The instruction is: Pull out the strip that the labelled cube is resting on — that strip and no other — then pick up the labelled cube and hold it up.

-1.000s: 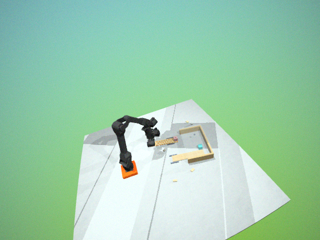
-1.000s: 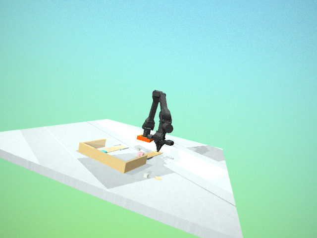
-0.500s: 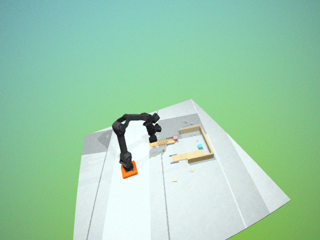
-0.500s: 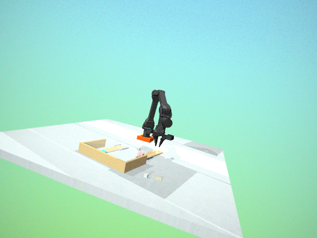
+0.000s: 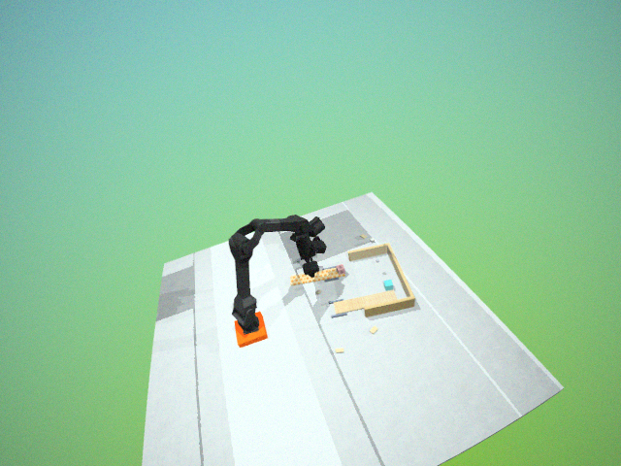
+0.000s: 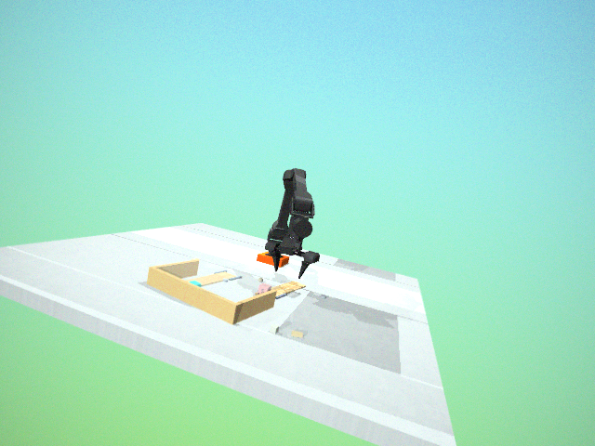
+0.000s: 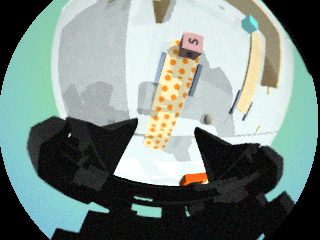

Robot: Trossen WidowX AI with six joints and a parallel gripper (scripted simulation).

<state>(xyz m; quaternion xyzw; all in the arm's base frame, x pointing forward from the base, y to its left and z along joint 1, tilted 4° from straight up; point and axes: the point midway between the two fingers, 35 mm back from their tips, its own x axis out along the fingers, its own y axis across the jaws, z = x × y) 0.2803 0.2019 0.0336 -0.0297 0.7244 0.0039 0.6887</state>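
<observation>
My gripper tip is 2 cm short of the orange dotted strip and 5 cm above it. Also, from my gripper tip: pink labelled cube: 13 cm ahead, 1 cm to the right, 3 cm below.
</observation>
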